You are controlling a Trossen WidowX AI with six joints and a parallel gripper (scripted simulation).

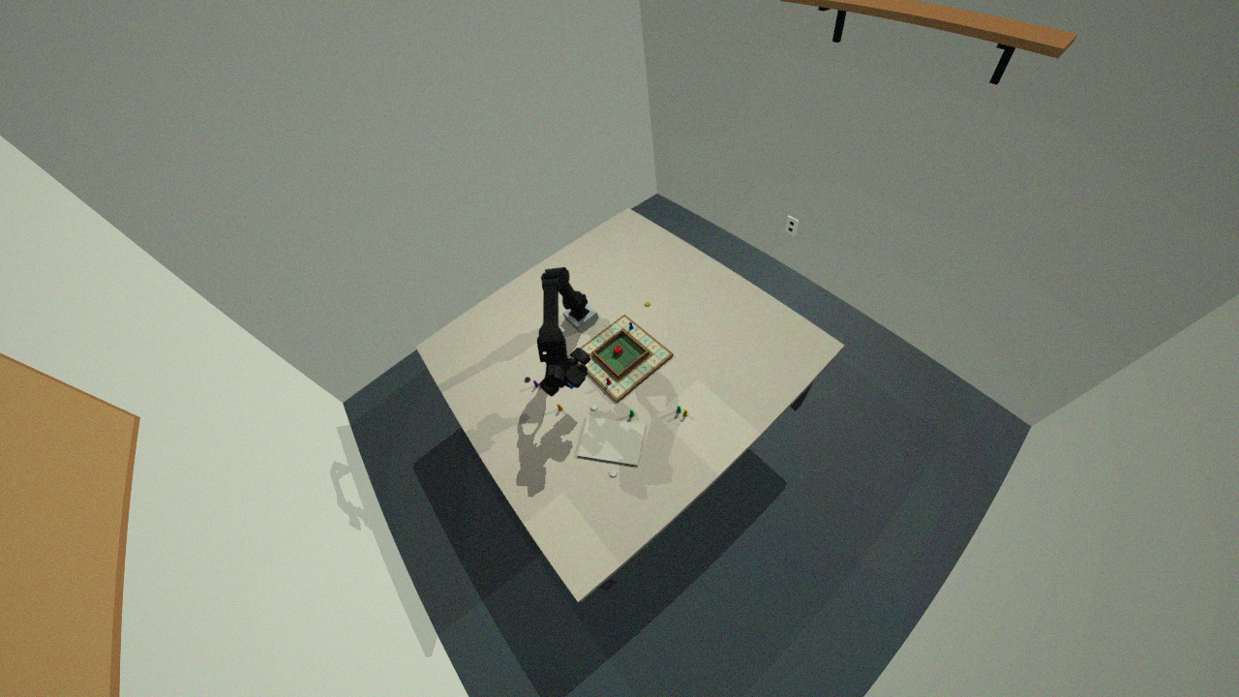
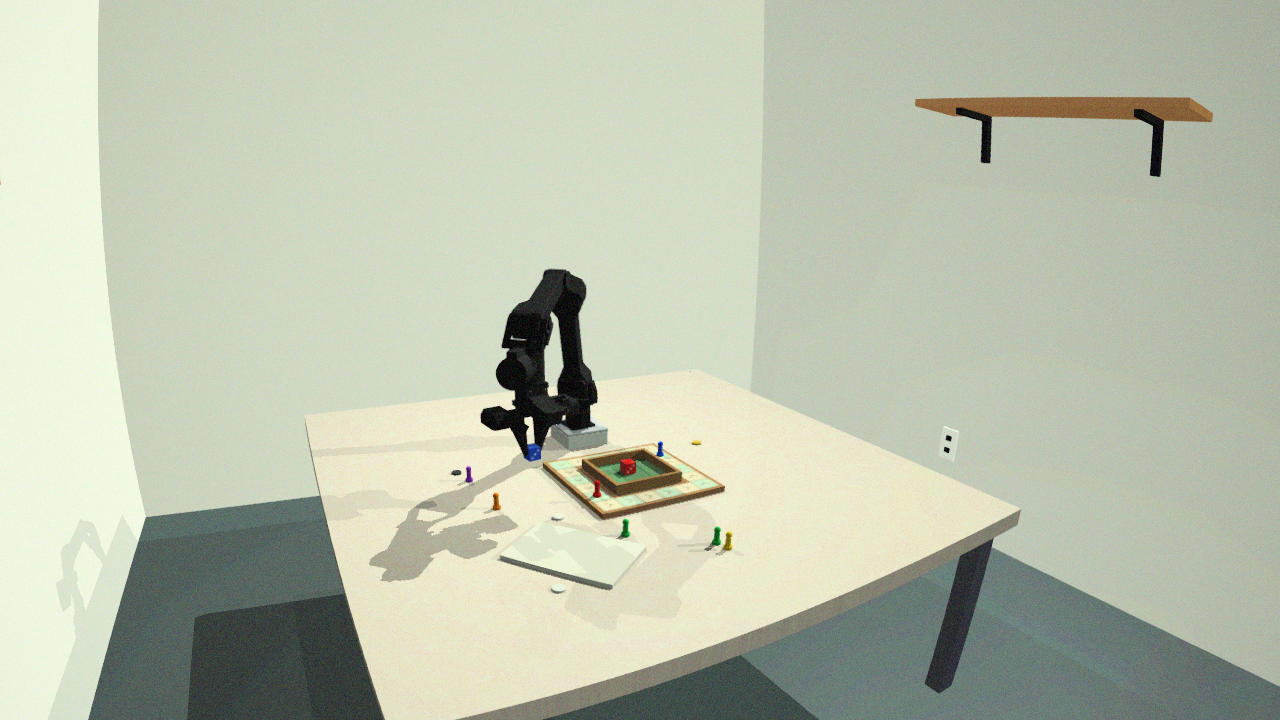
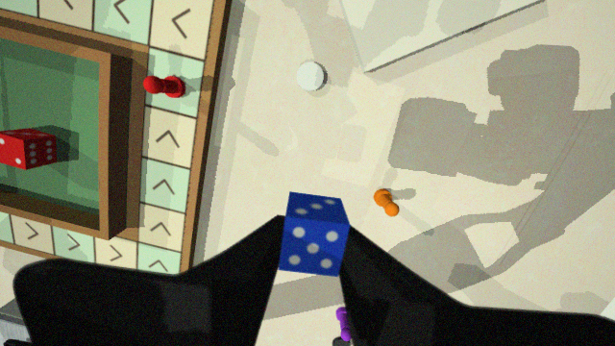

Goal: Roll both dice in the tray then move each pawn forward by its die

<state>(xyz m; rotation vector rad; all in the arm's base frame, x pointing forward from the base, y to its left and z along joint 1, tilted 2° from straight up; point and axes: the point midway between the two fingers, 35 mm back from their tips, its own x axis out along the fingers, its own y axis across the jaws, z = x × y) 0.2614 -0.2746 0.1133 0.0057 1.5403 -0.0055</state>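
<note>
My gripper tip is 12 cm to the right of the red pawn, 8 cm above it and 5 cm short of it. The rest, counted from my gripper tip: white card (21 cm ahead, 10 cm below, 4 cm to the right); green tray (24 cm to the left, 10 cm below); blue pawn (36 cm to the left, 8 cm below, 5 cm behind).
</note>
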